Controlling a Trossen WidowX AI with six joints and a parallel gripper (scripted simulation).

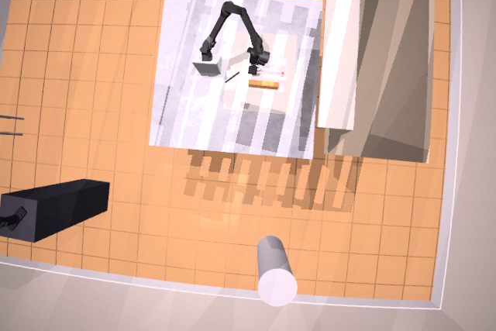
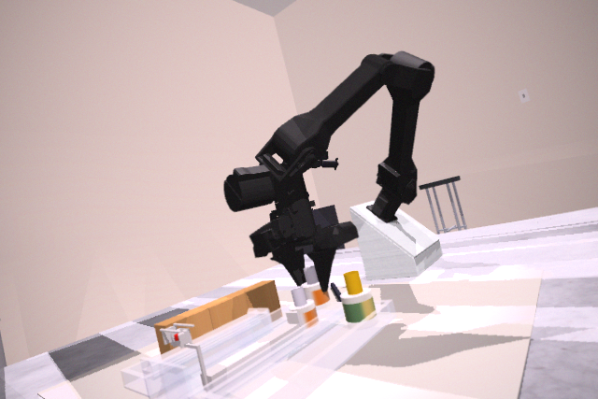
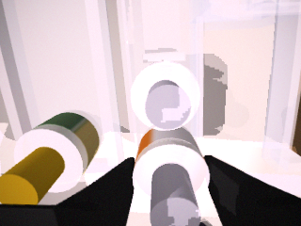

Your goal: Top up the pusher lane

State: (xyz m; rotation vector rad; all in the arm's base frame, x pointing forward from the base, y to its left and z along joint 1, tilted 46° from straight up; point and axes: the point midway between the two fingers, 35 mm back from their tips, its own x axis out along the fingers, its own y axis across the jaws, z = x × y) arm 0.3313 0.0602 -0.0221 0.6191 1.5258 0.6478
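Right now my gripper tip is 14 cm short of the clear sprung lane, 2 cm to the left of it and 3 cm above it. Also, from my gripper tip: thin dark rod: 16 cm behind, 8 cm to the right, 5 cm below; red mark: 22 cm ahead, 3 cm to the right, 2 cm above.
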